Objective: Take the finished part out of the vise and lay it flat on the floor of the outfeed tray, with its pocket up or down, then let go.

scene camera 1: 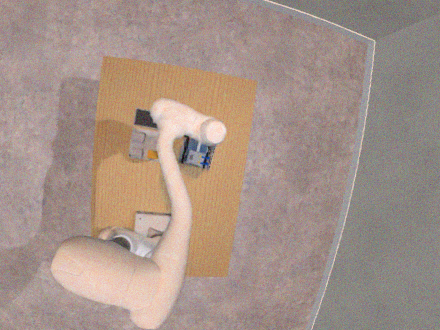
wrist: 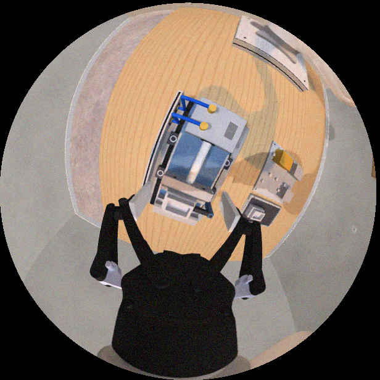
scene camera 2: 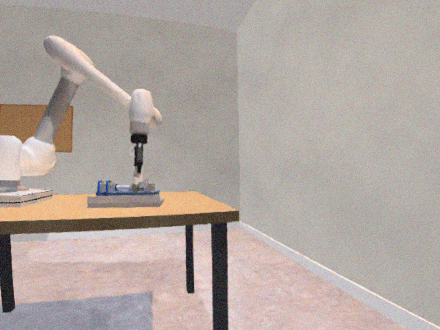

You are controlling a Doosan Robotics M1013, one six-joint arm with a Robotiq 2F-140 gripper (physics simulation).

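Seen in the pictures: gripper, fingertip midpoint: (scene camera 2: 137, 181); arm's base at its link origin: (scene camera 2: 0, 190).
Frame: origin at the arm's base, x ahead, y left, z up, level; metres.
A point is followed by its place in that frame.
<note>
The vise (wrist: 181, 156) (scene camera 1: 192, 157) {x 0.567, y -0.030, z 0.036 m} (scene camera 2: 120, 193) {x 0.642, y -0.100, z -0.006 m} has a blue bed, a pale screw rod and grey jaws. A light grey block with a rectangular pocket facing up, apparently the finished part (wrist: 178, 206), sits at its jaws. My gripper (wrist: 185, 193) (scene camera 2: 138, 175) {x 0.702, y -0.042, z 0.045 m} is open and empty above the jaws, its pads wide apart on either side of the block; the arm hides it in scene camera 1. A dark square tray (wrist: 273, 207) (scene camera 1: 144, 118) {x 0.689, y 0.292, z -0.055 m}, apparently the outfeed tray, lies right of the vise in the wrist view and holds a small light block with a pocket (wrist: 256, 214).
Two blue hoses with yellow tips (wrist: 204, 126) arch over the vise's far end. A grey fixture plate (wrist: 270, 182) with an orange block (wrist: 283, 159) adjoins the dark tray. A flat pale plate (wrist: 260, 42) (scene camera 1: 145, 220) {x 0.124, y 0.120, z -0.008 m} lies near the robot's base.
</note>
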